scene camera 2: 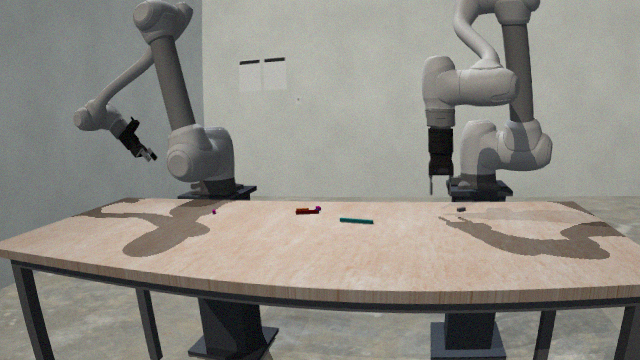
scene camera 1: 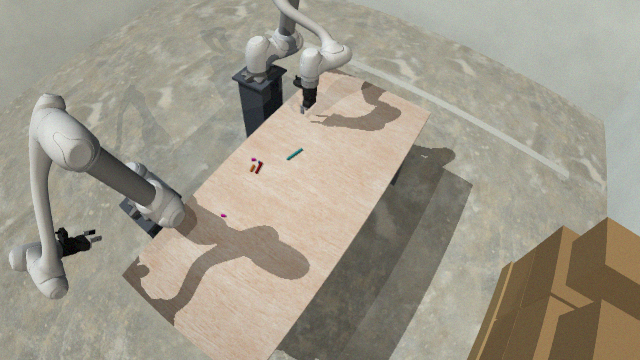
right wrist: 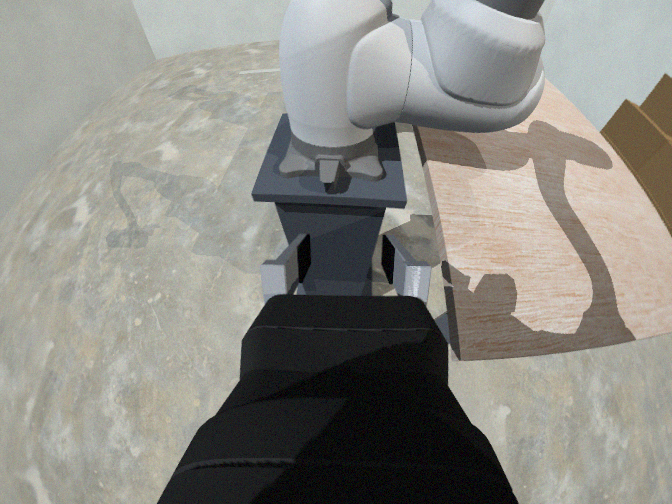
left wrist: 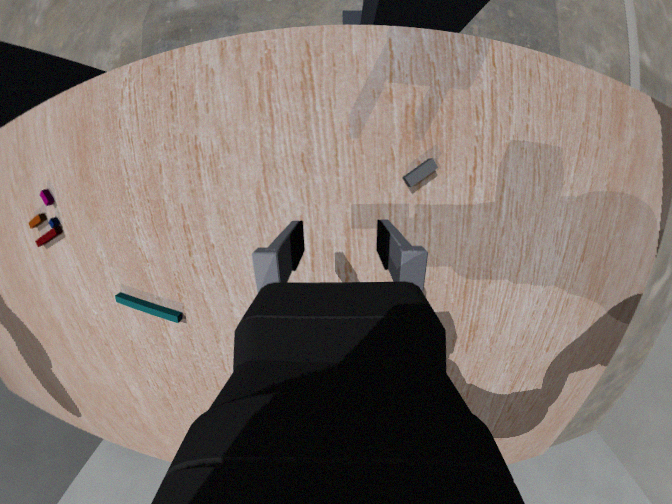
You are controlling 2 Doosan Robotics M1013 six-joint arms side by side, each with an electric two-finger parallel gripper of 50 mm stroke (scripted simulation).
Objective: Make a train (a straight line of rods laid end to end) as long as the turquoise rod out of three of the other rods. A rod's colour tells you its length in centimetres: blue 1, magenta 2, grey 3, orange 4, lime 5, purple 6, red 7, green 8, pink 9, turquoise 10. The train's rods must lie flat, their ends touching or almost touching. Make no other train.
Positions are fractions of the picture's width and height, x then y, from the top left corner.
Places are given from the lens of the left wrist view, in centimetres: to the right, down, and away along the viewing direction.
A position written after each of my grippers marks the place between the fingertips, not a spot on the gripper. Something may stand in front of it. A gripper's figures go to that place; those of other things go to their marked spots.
my left gripper (left wrist: 0.51, 0.47): 0, -1, 16
turquoise rod (left wrist: 0.26, 0.63): -20, 8, 25
